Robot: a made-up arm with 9 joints. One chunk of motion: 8 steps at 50 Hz.
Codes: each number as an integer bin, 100 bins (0 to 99) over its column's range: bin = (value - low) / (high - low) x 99, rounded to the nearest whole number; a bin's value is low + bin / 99 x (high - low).
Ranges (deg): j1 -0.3..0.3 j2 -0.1..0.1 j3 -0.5..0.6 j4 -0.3..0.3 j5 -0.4..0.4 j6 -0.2..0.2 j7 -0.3..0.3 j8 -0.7..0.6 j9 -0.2..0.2
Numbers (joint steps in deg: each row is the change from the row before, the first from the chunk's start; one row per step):
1: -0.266 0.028 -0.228 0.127 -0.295 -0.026 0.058 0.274 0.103
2: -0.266 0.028 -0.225 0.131 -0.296 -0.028 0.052 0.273 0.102
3: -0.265 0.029 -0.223 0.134 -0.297 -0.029 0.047 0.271 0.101
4: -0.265 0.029 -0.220 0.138 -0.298 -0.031 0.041 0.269 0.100
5: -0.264 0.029 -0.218 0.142 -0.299 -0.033 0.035 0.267 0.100
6: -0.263 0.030 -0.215 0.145 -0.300 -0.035 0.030 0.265 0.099
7: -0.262 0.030 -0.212 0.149 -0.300 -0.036 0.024 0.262 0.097
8: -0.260 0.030 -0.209 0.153 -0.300 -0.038 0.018 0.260 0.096
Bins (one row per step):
1: 6 63 24 70 13 43 59 74 75
2: 6 63 25 71 13 43 58 74 75
3: 6 64 25 72 13 42 57 74 74
4: 6 64 25 72 13 42 56 74 74
5: 6 64 25 73 12 41 55 74 74
6: 6 64 26 73 12 41 54 73 74
7: 6 64 26 74 12 41 53 73 74
8: 7 64 26 75 12 40 52 73 73

